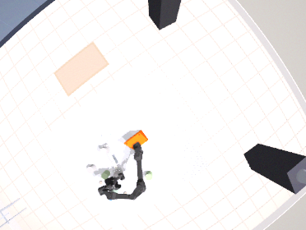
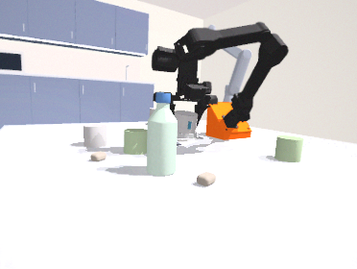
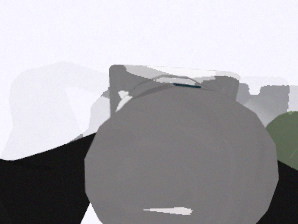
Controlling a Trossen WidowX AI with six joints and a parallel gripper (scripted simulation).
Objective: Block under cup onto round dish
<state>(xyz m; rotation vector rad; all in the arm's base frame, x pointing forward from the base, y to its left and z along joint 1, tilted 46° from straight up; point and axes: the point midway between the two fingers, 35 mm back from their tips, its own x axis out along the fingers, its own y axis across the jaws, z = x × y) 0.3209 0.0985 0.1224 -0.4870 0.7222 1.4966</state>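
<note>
The grey balance beam lies 13 cm to the right of my gripper tip, 4 cm below it and 1 cm behind it. Also, from my gripper tip: tall pale green bottle: 14 cm to the left, 14 cm ahead, 4 cm above; pale grey cup: 2 cm to the left, 1 cm above.
</note>
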